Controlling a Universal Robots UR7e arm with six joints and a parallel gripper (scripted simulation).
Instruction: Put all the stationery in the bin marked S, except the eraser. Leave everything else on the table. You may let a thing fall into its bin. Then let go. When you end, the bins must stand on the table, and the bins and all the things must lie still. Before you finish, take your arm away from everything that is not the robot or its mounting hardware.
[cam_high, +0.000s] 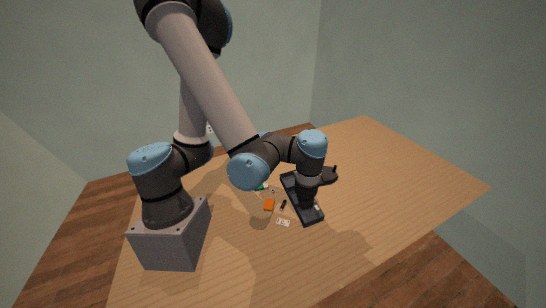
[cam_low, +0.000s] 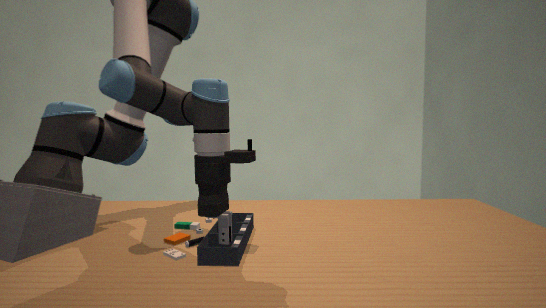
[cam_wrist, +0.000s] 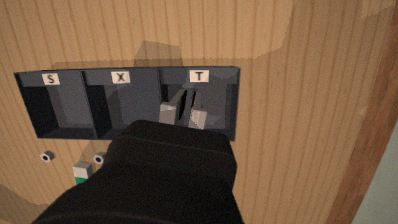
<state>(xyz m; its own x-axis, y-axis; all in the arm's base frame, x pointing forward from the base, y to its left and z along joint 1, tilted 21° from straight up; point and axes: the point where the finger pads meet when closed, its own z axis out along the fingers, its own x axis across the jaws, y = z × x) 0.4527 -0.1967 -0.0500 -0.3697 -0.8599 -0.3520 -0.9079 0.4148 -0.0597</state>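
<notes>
Right now the dark three-compartment bin tray is 10 mm ahead of my hand, 70 mm to the left of it and 30 mm below it. Round my hand: orange block: 120 mm behind, 110 mm to the left, 40 mm below; then white flat piece: 110 mm behind, 20 mm to the left, 40 mm below; then black stick: 70 mm behind, 80 mm to the left, 40 mm below.
</notes>
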